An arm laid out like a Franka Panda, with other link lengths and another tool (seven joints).
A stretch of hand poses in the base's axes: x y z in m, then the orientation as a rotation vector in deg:
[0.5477, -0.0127, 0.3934, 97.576, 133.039, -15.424]
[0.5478, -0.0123, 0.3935, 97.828, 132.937, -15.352]
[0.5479, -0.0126, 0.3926, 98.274, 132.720, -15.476]
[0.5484, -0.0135, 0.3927, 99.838, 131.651, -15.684]
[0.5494, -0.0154, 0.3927, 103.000, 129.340, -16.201]
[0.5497, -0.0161, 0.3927, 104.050, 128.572, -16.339]
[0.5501, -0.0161, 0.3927, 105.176, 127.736, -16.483]
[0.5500, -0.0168, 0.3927, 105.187, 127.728, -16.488]
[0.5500, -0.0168, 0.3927, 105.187, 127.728, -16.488]
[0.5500, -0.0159, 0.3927, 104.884, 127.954, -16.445]
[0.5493, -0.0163, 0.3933, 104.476, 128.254, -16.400]
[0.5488, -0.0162, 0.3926, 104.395, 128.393, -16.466]
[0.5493, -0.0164, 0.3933, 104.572, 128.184, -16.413]
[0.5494, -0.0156, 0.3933, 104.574, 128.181, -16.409]
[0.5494, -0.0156, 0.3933, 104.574, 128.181, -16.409]
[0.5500, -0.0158, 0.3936, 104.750, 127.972, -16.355]
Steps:
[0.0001, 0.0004, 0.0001, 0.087, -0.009, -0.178]
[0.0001, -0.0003, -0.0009, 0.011, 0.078, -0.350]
[0.0005, -0.0009, 0.0001, 0.006, -0.031, -1.308]
[0.0010, -0.0019, 0.0000, -0.072, -0.065, -2.707]
[0.0003, -0.0007, 0.0000, 0.004, -0.024, -0.897]
[0.0004, 0.0000, 0.0000, 0.006, -0.027, -0.966]
[-0.0001, -0.0007, 0.0000, -0.001, 0.002, -0.010]
[0.0000, 0.0000, 0.0000, 0.000, 0.000, 0.000]
[0.0000, 0.0009, 0.0000, 0.000, 0.005, 0.261]
[-0.0007, -0.0004, 0.0006, -0.007, 0.011, 0.348]
[-0.0005, 0.0001, -0.0007, 0.004, 0.090, 0.091]
[0.0005, -0.0002, 0.0007, -0.004, -0.091, -0.173]
[0.0001, 0.0008, 0.0000, 0.001, -0.003, -0.002]
[0.0000, 0.0000, 0.0000, 0.000, 0.000, 0.000]
[0.0006, -0.0002, 0.0003, -0.003, -0.091, -0.172]

